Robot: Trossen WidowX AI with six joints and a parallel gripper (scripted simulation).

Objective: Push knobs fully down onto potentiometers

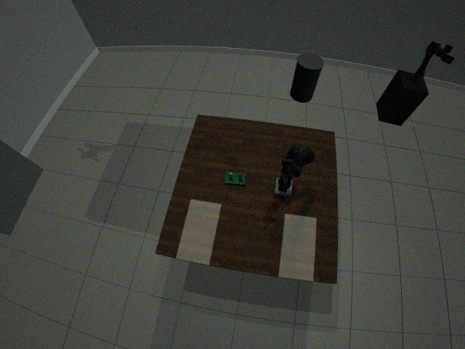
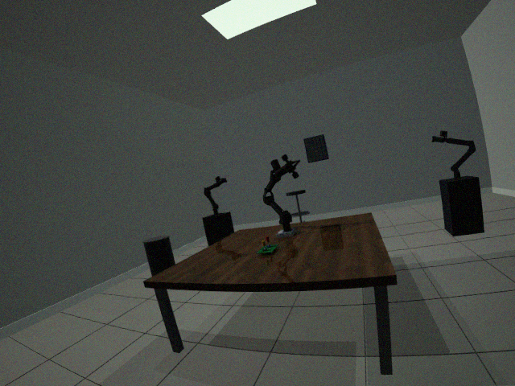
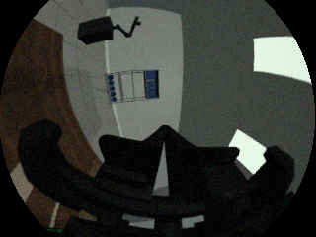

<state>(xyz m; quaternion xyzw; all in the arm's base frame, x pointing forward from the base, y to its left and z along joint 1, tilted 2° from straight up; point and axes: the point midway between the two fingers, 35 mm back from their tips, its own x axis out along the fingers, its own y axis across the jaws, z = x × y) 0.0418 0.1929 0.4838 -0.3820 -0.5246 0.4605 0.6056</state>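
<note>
Right now my gripper tip is 30 cm short of the red knob, 22 cm to the left of it and 47 cm above it. Round my gripper tip: yellow knob 38 cm ahead, 21 cm to the right, 47 cm below.
</note>
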